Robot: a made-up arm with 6 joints. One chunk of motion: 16 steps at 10 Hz.
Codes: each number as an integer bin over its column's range. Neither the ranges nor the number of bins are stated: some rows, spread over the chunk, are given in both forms.
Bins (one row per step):
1: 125 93 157 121 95 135
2: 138 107 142 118 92 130
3: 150 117 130 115 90 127
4: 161 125 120 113 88 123
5: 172 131 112 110 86 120
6: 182 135 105 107 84 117
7: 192 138 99 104 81 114
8: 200 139 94 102 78 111
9: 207 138 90 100 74 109
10: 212 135 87 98 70 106
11: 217 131 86 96 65 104
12: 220 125 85 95 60 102
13: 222 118 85 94 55 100
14: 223 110 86 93 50 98
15: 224 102 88 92 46 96
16: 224 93 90 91 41 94
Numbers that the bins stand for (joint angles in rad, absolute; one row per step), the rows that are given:
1: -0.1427 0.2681 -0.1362 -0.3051 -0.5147 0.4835
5: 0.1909 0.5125 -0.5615 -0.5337 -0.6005 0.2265
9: 0.4393 0.5575 -0.7694 -0.7416 -0.7148 0.0380
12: 0.5316 0.4739 -0.8167 -0.8455 -0.8482 -0.0820
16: 0.5600 0.2681 -0.7694 -0.9286 -1.0293 -0.2191
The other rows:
2: -0.0505 0.3582 -0.2780 -0.3675 -0.5433 0.3978
3: 0.0347 0.4225 -0.3914 -0.4298 -0.5624 0.3464
4: 0.1128 0.4739 -0.4859 -0.4714 -0.5814 0.2779
6: 0.2618 0.5382 -0.6276 -0.5961 -0.6195 0.1751
7: 0.3328 0.5575 -0.6844 -0.6584 -0.6481 0.1236
8: 0.3896 0.5640 -0.7316 -0.7000 -0.6767 0.0722
10: 0.4748 0.5382 -0.7978 -0.7831 -0.7529 -0.0135
11: 0.5103 0.5125 -0.8072 -0.8247 -0.8006 -0.0477
13: 0.5458 0.4289 -0.8167 -0.8663 -0.8959 -0.1163
14: 0.5529 0.3775 -0.8072 -0.8871 -0.9435 -0.1505
15: 0.5600 0.3260 -0.7883 -0.9078 -0.9816 -0.1848

